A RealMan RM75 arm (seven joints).
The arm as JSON. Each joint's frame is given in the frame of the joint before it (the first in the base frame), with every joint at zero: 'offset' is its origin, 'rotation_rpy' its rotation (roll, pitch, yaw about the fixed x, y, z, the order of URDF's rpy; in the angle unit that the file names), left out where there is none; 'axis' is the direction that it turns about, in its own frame. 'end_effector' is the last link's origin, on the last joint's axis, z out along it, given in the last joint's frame.
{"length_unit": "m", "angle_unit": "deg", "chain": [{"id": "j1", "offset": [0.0, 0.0, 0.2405], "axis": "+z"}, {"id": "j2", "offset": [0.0, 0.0, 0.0], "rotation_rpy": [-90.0, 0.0, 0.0], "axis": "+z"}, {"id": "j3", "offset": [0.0, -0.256, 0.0], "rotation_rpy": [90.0, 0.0, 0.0], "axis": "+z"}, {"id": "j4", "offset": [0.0, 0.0, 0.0], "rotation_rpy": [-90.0, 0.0, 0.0], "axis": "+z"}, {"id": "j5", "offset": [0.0, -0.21, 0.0], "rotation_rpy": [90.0, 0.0, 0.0], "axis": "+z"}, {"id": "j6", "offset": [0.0, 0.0, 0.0], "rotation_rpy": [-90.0, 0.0, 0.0], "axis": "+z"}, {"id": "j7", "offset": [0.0, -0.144, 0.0], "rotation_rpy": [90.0, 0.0, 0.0], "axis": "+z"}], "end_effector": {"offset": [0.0, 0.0, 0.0]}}
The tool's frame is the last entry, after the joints.
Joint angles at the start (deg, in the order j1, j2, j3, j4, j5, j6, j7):
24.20, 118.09, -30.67, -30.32, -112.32, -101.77, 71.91
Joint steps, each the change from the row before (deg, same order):
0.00, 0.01, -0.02, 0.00, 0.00, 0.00, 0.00
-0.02, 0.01, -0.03, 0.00, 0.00, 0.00, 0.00
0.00, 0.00, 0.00, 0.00, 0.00, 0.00, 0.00
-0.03, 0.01, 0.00, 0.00, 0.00, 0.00, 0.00
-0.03, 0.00, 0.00, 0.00, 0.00, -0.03, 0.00
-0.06, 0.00, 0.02, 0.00, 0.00, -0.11, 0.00
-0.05, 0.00, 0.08, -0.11, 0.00, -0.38, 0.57
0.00, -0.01, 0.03, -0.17, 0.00, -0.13, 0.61
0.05, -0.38, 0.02, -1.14, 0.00, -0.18, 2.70
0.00, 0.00, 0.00, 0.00, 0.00, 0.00, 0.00
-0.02, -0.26, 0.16, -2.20, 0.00, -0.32, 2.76
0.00, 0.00, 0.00, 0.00, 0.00, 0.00, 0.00
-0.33, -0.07, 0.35, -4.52, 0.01, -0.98, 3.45
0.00, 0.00, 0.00, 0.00, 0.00, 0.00, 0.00
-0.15, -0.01, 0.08, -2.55, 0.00, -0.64, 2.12
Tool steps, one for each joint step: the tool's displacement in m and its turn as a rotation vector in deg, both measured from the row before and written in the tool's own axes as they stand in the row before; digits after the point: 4 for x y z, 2 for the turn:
0.0000, 0.0001, 0.0001, -0.02, 0.01, 0.01
0.0002, 0.0001, 0.0000, -0.01, 0.02, 0.02
0.0000, 0.0000, 0.0000, 0.00, 0.00, 0.00
0.0002, 0.0001, -0.0001, 0.01, 0.00, 0.03
0.0001, 0.0001, -0.0001, -0.01, -0.01, 0.02
0.0002, 0.0004, -0.0003, -0.05, -0.05, 0.04
-0.0004, 0.0007, -0.0005, -0.24, -0.14, 0.51
-0.0006, 0.0000, -0.0003, -0.05, 0.00, 0.45
-0.0044, -0.0026, -0.0037, 0.39, 0.49, 1.42
0.0000, 0.0000, 0.0000, 0.00, 0.00, 0.00
-0.0069, -0.0030, -0.0050, 0.68, 0.58, 0.65
0.0000, 0.0000, 0.0000, 0.00, 0.00, 0.00
-0.0116, -0.0025, -0.0087, 1.06, 0.86, -0.40
0.0000, 0.0000, 0.0000, 0.00, 0.00, 0.00
-0.0065, -0.0007, -0.0043, 0.41, 0.57, -0.05

